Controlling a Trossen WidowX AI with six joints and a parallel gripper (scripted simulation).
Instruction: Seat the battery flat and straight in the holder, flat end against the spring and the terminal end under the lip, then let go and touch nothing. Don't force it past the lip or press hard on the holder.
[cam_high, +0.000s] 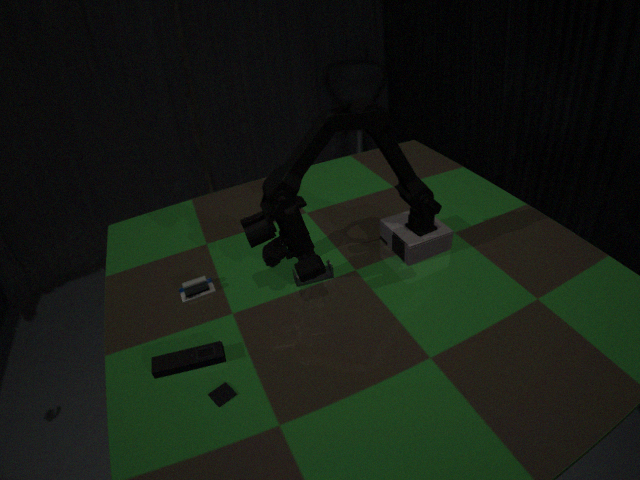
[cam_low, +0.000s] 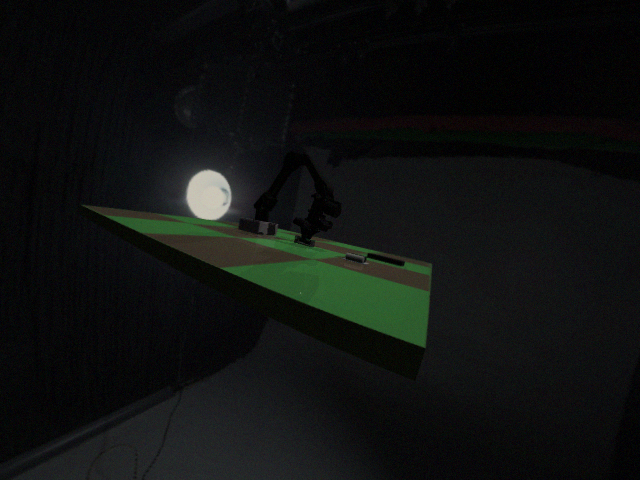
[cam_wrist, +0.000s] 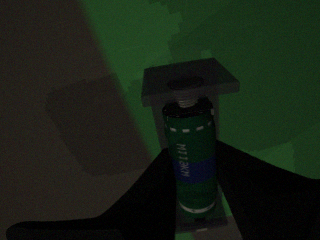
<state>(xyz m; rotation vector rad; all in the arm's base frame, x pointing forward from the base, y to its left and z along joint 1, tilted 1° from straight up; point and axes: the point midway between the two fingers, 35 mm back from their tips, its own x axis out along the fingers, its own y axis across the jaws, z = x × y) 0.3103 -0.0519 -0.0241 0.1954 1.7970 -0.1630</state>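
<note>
Right now the battery is 1 cm above my gripper tip. Round my gripper tip: dark bar 36 cm ahead, 10 cm to the left; dark square piece 32 cm ahead, 21 cm to the left, 1 cm below.
</note>
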